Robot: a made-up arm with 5 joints.
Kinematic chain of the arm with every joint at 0, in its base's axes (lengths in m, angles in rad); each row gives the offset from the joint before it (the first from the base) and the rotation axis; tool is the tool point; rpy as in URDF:
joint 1: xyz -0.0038 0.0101 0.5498 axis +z
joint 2: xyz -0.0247 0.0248 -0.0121 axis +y
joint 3: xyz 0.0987 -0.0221 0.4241 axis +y
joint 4: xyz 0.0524 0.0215 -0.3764 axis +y
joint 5: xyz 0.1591 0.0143 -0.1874 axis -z
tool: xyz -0.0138 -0.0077 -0.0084 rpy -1.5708 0 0
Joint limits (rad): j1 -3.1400..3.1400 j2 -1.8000..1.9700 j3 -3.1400..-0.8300 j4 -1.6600..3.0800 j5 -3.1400..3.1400
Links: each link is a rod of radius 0.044 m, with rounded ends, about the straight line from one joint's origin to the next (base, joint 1, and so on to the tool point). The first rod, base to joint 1, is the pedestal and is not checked.
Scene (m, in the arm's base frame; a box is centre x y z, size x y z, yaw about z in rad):
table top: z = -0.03
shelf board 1: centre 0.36 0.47 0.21 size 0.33 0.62 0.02 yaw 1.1
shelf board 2: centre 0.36 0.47 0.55 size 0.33 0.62 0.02 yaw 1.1
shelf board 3: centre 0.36 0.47 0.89 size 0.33 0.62 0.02 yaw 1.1
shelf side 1: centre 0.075 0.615 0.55 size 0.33 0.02 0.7 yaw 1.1
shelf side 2: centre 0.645 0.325 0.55 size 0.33 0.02 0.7 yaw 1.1
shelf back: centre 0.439 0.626 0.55 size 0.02 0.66 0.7 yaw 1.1
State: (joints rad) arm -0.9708 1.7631 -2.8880 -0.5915 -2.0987
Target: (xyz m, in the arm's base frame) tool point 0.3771 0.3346 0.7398
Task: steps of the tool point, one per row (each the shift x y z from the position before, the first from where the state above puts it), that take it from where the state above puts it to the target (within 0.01 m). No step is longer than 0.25 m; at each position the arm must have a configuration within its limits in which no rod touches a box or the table.
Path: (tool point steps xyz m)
1: 0.1320 0.0166 0.1234
2: 0.1028 0.0674 0.1246
3: 0.0599 0.1071 0.1159
4: 0.0089 0.1313 0.0981
5: -0.0435 0.1377 0.0722
6: -0.0903 0.1272 0.0404
7: -0.0915 0.1599 -0.0813
8: -0.1437 0.1084 -0.0948
9: -0.1685 0.0414 -0.1027
10: 0.0504 0.0746 0.0003
11: 0.0291 0.0815 -0.0003

